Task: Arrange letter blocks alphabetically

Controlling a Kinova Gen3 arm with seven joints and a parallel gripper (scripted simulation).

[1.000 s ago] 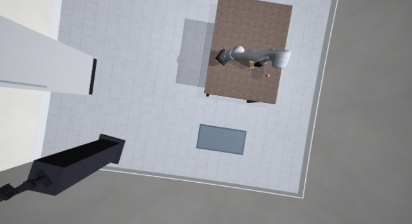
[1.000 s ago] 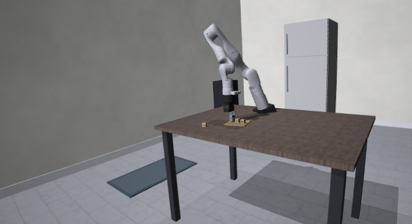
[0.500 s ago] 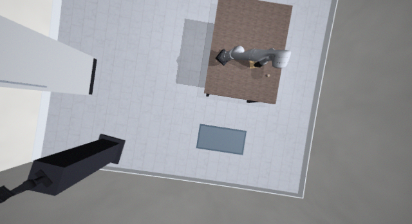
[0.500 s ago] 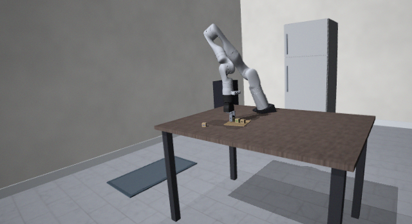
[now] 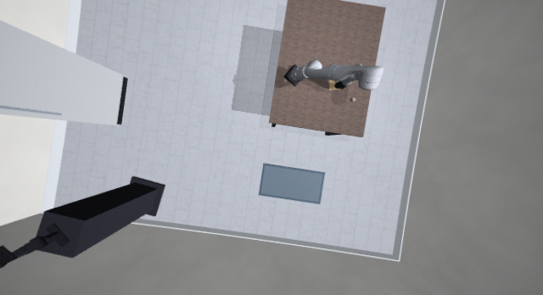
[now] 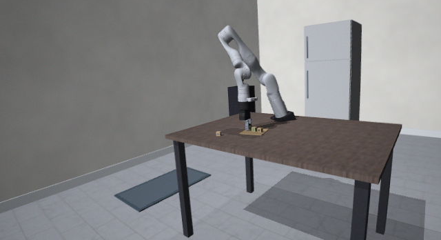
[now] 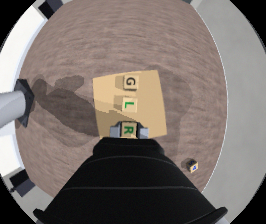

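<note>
Right now the mat is 40 mm to the left of my hand, 30 mm below it and 10 mm behind it. From my hand the other things lie so: tan block (190 mm ahead, 80 mm to the right, 20 mm below).
</note>
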